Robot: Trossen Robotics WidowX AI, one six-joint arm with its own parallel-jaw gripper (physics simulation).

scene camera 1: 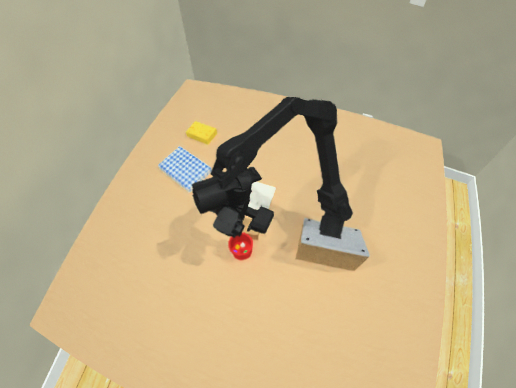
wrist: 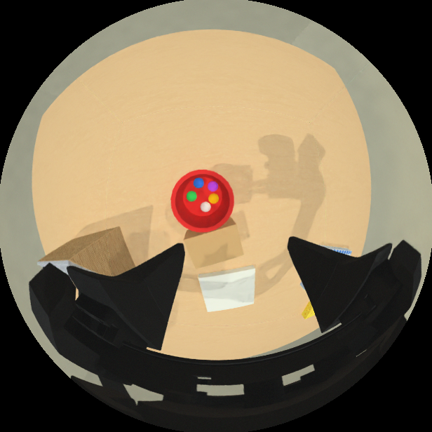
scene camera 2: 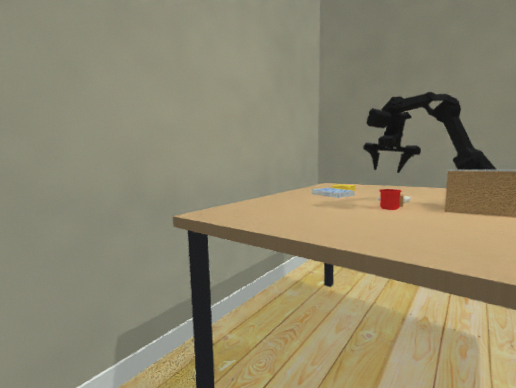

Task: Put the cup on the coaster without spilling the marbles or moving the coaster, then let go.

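Where they show: gripper, fingertip midpoint: (scene camera 2: 386, 171); arm's base, link origin: (scene camera 1: 330, 232) (scene camera 2: 477, 189).
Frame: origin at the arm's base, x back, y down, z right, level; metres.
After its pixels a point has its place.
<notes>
The red cup (scene camera 1: 241, 248) @[x -0.255, y 0.065, z -0.099 m] (scene camera 2: 390, 199) @[x -0.243, y 0.033, z -0.136 m] (wrist: 202, 193) stands upright on the table, with several coloured marbles inside it. The coaster is a flat white square (scene camera 1: 263, 194) @[x -0.243, y 0.060, z 0.108 m] (scene camera 2: 407, 199) @[x -0.216, y 0.061, z 0.073 m] (wrist: 228, 291), partly hidden by the arm in the first scene view; nothing stands on it. A small wooden block stands between cup and coaster, close beside the cup. My gripper (scene camera 1: 244, 228) (scene camera 2: 387, 170) @[x -0.272, y -0.065, z -0.078 m] (wrist: 238, 246) is open and empty, pointing down well above the table. In the wrist view the cup lies beyond the fingertips, and the coaster shows between the fingers.
The wooden block (scene camera 1: 255, 237) @[x -0.222, y 0.052, z -0.055 m] (scene camera 2: 401, 201) @[x -0.219, y 0.051, z -0.055 m] (wrist: 215, 246) is low and tan. A blue checked cloth (scene camera 1: 184, 167) @[x -0.557, y 0.047, z 0.131 m] (scene camera 2: 332, 192) @[x -0.537, y 0.050, z 0.065 m] and a yellow sponge (scene camera 1: 201, 132) @[x -0.564, y 0.042, z 0.309 m] (scene camera 2: 344, 187) @[x -0.552, y 0.049, z 0.281 m] lie on the far side of the coaster. The arm stands on a large wooden pedestal (scene camera 1: 326, 256) @[x 0.002, y -0.009, z -0.081 m] (scene camera 2: 480, 192) @[x 0.005, y -0.001, z -0.081 m] (wrist: 102, 250).
</notes>
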